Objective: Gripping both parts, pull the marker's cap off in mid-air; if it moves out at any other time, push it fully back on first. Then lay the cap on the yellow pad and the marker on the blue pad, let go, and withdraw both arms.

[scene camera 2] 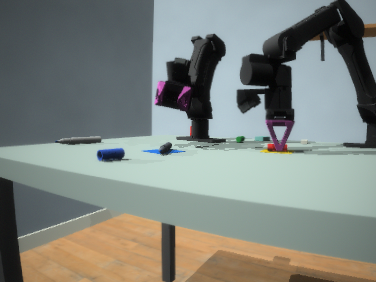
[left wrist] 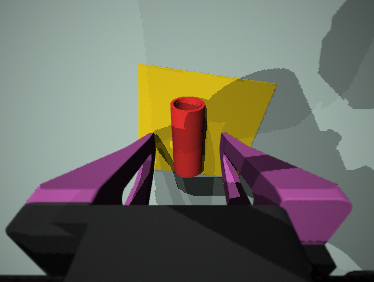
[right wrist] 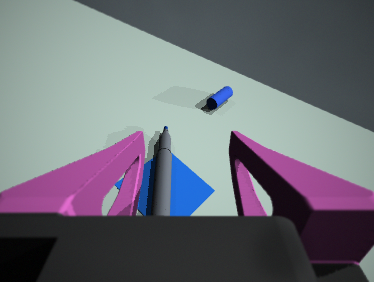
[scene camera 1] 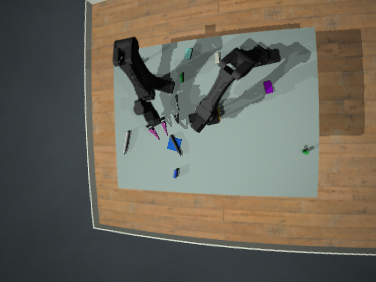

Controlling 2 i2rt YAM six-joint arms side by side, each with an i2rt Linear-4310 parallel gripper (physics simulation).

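Places are measured from the left arm's base along level axes (x ahead, y left, z up), in metres.
Pixels of known places: left gripper, between the fingertips: [scene camera 2: 279, 150] [left wrist: 187, 140]; right gripper, between the fingertips: [scene camera 2: 168, 99] [right wrist: 187, 140] [scene camera 1: 163, 137]; left arm's base, origin of its link: [scene camera 1: 260, 59]; right arm's base, origin of its link: [scene camera 2: 199, 140] [scene camera 1: 158, 84].
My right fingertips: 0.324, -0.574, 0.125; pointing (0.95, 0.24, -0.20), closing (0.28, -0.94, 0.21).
Ahead of a thing's pixels: the offset from my right fingertips to its top centre, as dx, dy, dz.
A red hollow cap @(-0.071, +0.265, -0.106) [scene camera 2: 271, 147] [left wrist: 188, 145] lies on the yellow pad @(-0.078, +0.265, -0.125) [scene camera 2: 287, 152] [left wrist: 160, 82], its near end at the pad's edge in the left wrist view. My left gripper [scene camera 2: 280, 149] [left wrist: 187, 140] is low over it, open, with one finger on each side and gaps between. My arm hides the cap in scene camera 1. A grey marker @(+0.057, +0.019, -0.107) [scene camera 1: 175, 144] [scene camera 2: 165, 148] [right wrist: 162, 175] with a bare blue tip lies uncapped across the blue pad @(+0.045, +0.009, -0.125) [scene camera 1: 171, 146] [scene camera 2: 176, 151] [right wrist: 192, 187]. My right gripper [scene camera 1: 163, 137] [scene camera 2: 172, 94] [right wrist: 187, 140] is open and empty, raised above the table near the marker.
A blue hollow cap @(+0.220, -0.013, -0.104) [scene camera 1: 176, 173] [scene camera 2: 111, 154] [right wrist: 221, 97] lies beyond the blue pad. Another grey marker @(-0.014, -0.310, -0.106) [scene camera 1: 127, 142] [scene camera 2: 80, 140] lies at the left. A purple block @(-0.165, +0.583, -0.110) [scene camera 1: 268, 87], a teal block @(-0.455, +0.192, -0.110) [scene camera 1: 188, 53], a white block @(-0.386, +0.347, -0.113) [scene camera 1: 217, 58] and green pieces @(-0.324, +0.127, -0.104) [scene camera 1: 182, 77] @(+0.201, +0.709, -0.077) [scene camera 1: 306, 150] lie elsewhere.
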